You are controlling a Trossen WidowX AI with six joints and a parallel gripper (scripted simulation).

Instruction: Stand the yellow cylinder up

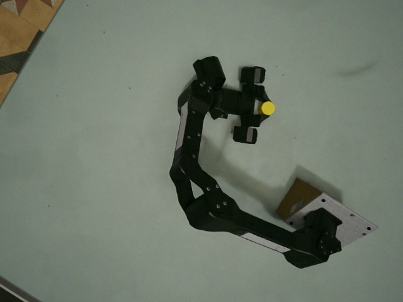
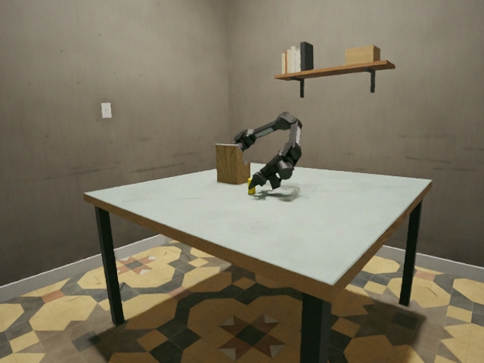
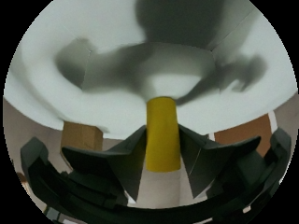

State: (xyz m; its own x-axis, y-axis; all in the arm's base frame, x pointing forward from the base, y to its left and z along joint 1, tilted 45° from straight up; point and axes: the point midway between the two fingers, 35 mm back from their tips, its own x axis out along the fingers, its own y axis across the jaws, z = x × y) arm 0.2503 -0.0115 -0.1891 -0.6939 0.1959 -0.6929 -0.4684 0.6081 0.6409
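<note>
The yellow tall cylinder lies 10 mm behind my hand, 10 mm to the right of it and 10 mm below it.
</note>
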